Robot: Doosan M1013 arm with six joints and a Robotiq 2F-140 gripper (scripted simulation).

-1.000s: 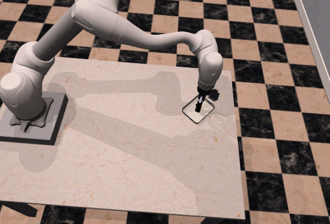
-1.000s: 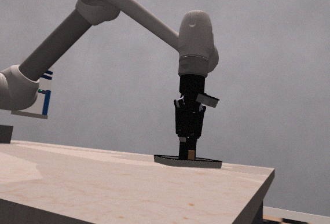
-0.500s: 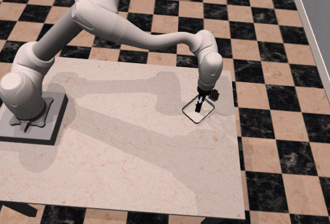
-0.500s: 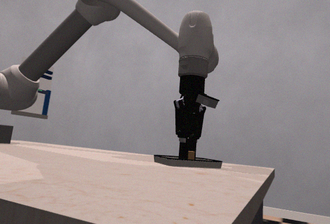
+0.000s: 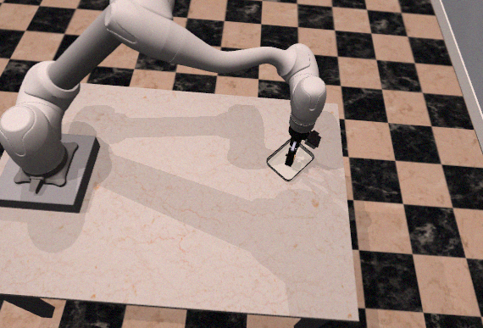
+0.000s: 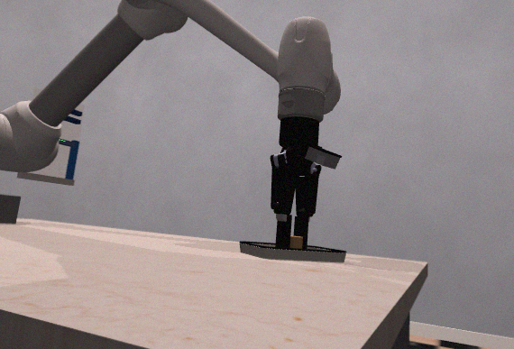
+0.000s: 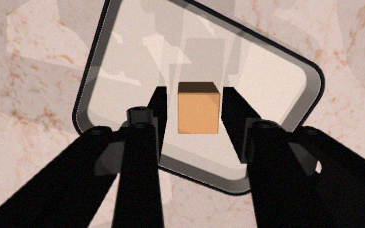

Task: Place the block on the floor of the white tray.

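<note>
My hand is 2 cm above the block. From my hand the other things lie so: white tray (3 cm below).
</note>
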